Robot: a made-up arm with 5 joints. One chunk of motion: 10 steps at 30 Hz.
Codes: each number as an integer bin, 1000 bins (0 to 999) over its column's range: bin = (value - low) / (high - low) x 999, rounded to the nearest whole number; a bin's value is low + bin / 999 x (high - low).
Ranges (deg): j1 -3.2..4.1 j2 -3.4..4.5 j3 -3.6..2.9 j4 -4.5..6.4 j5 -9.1..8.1
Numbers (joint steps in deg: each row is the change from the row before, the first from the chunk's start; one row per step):
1: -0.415 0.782 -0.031 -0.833 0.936
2: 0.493 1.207 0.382 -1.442 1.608
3: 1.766 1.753 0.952 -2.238 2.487
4: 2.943 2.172 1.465 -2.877 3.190
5: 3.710 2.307 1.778 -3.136 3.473
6: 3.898 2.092 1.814 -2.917 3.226
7: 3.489 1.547 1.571 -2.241 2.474
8: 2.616 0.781 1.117 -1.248 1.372
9: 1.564 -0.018 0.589 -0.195 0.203
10: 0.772 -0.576 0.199 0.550 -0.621
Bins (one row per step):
1: 381 529 549 336 583
2: 505 583 612 280 622
3: 680 652 700 207 673
4: 841 705 778 149 714
5: 946 722 827 125 730
6: 971 694 832 145 716
7: 915 626 795 207 672
8: 796 529 725 298 608
9: 652 428 644 395 540
10: 544 357 584 463 492

